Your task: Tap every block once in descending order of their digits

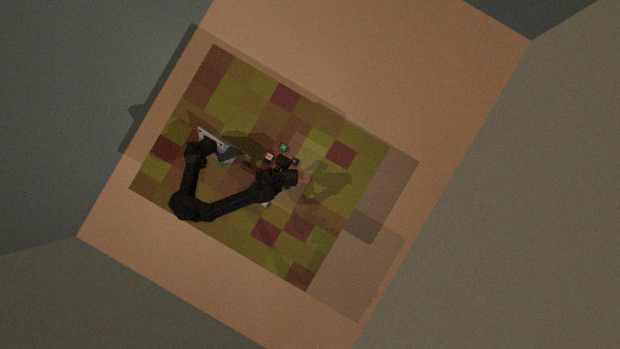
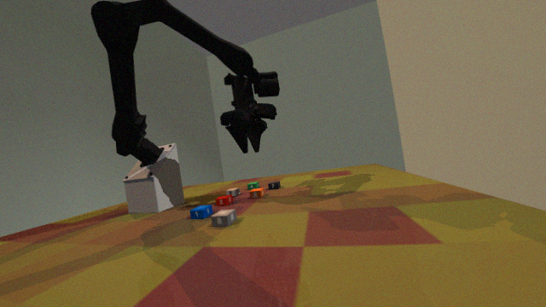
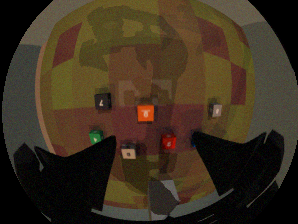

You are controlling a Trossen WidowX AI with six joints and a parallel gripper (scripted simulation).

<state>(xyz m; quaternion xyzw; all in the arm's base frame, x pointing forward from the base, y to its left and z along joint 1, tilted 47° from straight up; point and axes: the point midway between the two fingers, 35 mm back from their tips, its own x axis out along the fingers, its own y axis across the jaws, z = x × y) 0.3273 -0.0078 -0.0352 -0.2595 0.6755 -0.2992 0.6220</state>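
The orange block is 10 mm to the left of my gripper tip and 120 mm below it. From my gripper tip the other things lie so: black block (20 mm ahead, 100 mm to the left, 120 mm below); then red block (80 mm behind, 40 mm to the right, 120 mm below); then white block (110 mm behind, 50 mm to the left, 120 mm below).
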